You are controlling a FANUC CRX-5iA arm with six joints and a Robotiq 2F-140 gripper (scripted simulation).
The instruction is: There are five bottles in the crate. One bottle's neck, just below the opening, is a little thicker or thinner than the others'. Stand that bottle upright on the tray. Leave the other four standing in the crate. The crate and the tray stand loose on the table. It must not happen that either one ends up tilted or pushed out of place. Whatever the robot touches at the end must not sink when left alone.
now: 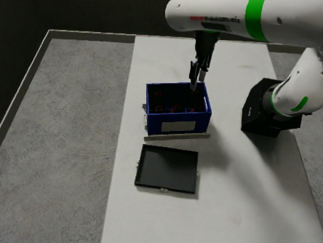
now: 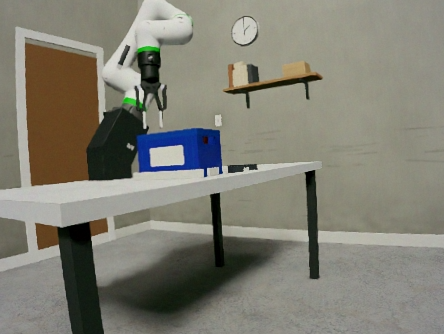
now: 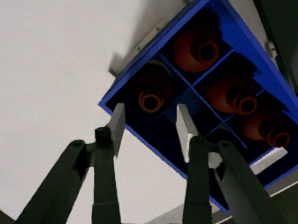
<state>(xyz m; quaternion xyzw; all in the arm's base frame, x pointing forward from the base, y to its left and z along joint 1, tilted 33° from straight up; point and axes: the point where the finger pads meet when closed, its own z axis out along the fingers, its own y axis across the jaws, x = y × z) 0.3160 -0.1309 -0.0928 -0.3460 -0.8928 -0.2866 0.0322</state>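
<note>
Now: the crate 8 cm ahead of my hand, 5 cm to the left of it and 15 cm below it. Round my hand: dark tray (12 cm ahead, 32 cm to the left, 22 cm below).
</note>
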